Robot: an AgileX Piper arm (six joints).
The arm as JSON. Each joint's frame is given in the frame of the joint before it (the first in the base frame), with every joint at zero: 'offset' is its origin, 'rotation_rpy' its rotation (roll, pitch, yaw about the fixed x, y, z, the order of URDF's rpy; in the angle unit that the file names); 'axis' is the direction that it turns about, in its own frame. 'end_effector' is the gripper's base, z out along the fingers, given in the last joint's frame.
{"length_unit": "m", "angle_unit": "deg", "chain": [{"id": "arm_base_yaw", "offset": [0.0, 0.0, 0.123], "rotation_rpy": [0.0, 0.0, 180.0], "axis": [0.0, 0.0, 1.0]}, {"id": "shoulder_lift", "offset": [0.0, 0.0, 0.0], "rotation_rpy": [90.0, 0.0, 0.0], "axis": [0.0, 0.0, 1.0]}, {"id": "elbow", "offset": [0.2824, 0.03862, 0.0], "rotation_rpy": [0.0, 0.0, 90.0], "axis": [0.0, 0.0, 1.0]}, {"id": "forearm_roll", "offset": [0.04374, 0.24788, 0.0], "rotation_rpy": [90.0, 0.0, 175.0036], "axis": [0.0, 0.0, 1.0]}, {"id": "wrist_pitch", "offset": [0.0, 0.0, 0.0], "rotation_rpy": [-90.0, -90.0, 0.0], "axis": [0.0, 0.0, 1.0]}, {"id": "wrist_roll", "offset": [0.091, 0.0, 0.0], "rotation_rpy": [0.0, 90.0, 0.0], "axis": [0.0, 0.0, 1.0]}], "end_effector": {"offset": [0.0, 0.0, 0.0], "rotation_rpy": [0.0, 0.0, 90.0]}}
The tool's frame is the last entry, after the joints.
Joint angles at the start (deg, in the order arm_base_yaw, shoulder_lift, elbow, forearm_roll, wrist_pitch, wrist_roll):
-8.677, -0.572, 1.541, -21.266, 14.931, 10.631
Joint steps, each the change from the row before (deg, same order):
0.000, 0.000, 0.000, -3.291, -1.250, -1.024
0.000, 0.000, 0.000, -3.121, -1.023, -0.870
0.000, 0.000, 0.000, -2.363, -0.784, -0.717
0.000, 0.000, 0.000, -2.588, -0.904, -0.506
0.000, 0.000, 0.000, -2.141, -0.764, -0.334
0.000, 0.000, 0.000, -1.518, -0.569, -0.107
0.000, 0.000, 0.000, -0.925, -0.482, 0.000
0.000, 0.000, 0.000, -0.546, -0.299, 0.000
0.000, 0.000, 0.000, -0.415, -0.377, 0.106
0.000, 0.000, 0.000, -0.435, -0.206, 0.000
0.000, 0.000, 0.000, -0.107, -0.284, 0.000
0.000, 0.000, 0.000, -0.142, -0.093, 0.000
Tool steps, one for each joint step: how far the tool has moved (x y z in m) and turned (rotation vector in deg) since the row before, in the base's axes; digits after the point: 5 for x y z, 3 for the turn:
0.00026, -0.00049, 0.00230, -4.433, -0.389, 0.417
0.00018, -0.00035, 0.00194, -4.082, -0.218, 0.348
0.00014, -0.00013, 0.00147, -3.149, -0.140, 0.295
0.00017, 0.00001, 0.00164, -3.188, -0.242, 0.338
0.00015, 0.00012, 0.00135, -2.559, -0.218, 0.300
0.00011, 0.00016, 0.00097, -1.693, -0.199, 0.231
0.00011, 0.00025, 0.00076, -0.990, -0.240, 0.223
0.00007, 0.00017, 0.00046, -0.587, -0.150, 0.143
0.00010, 0.00027, 0.00053, -0.367, -0.255, 0.197
0.00004, 0.00012, 0.00032, -0.462, -0.093, 0.097
0.00008, 0.00025, 0.00037, -0.151, -0.201, 0.169
0.00002, 0.00006, 0.00013, -0.155, -0.050, 0.048

